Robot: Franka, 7 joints.
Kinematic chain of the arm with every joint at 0, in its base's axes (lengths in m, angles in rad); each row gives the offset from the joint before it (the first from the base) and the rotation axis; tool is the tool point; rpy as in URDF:
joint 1: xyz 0 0 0.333 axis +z
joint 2: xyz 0 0 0 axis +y
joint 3: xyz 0 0 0.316 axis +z
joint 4: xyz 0.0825 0 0 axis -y
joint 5: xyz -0.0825 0 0.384 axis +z
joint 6: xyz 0 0 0 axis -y
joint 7: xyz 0.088 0 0 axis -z
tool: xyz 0 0 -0.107 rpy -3.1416 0 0
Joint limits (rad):
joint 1: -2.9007..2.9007
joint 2: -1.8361..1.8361
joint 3: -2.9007..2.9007
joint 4: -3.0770..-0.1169
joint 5: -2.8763..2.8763
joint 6: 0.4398..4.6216
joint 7: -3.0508..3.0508
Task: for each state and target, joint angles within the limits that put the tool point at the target. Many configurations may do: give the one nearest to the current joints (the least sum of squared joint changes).
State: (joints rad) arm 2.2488 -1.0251 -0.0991 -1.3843 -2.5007 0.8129 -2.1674
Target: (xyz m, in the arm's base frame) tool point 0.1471 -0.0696 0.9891
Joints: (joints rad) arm 2.2205 -0.9448 0.0224 -1.5817 -2.4697 0.7138 -2.1674
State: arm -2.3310 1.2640 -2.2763 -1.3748 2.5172 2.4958 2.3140
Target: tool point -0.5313 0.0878 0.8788
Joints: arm -2.3882 1.1896 -2.2993 -1.3510 2.5168 2.4846 2.3140
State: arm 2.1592 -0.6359 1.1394 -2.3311 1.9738 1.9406 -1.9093
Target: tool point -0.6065 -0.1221 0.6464
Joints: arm 1.5419 -0.6142 1.3797 -1.7424 2.0715 2.0369 -1.9093
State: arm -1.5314 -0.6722 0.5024 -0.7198 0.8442 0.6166 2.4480
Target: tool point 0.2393 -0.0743 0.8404
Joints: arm -1.5900 -0.5537 0.4433 -1.2769 0.6680 0.4398 2.4480
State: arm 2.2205 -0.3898 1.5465 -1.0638 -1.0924 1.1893 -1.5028
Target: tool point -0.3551 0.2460 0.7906
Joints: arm 1.7202 -0.1234 0.9897 -1.3392 -1.0487 0.8971 -1.5028
